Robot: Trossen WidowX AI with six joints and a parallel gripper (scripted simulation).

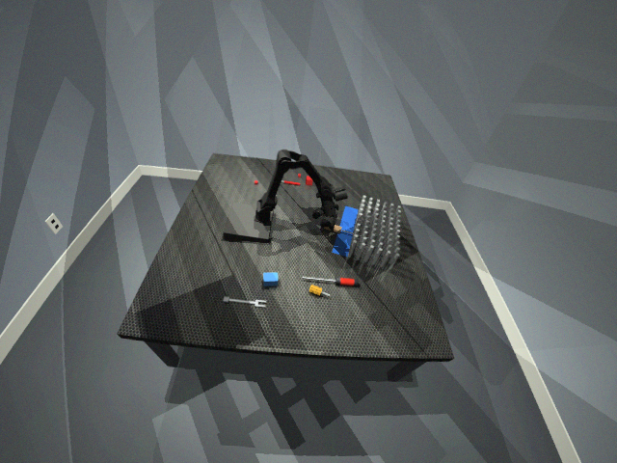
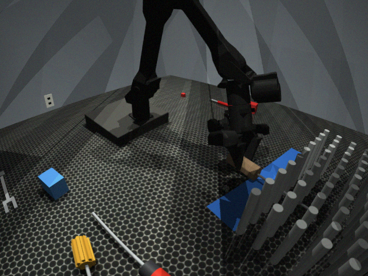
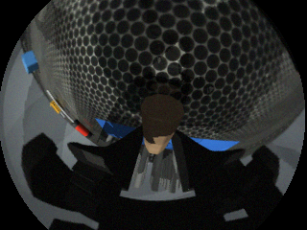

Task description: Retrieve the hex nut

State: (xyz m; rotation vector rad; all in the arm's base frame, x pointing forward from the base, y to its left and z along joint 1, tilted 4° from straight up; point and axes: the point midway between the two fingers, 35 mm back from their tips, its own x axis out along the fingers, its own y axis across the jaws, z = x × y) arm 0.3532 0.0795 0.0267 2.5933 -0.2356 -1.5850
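My gripper tip is now 7 cm short of the blue taped strip, 4 cm to the right of it and 1 cm above it. Round my gripper tip: yellow-handled tool (40 cm to the right, 1 cm behind); then hex nut (21 cm ahead, 2 cm to the right, 1 cm below); then blue cube (40 cm to the right, 22 cm behind, 1 cm above).
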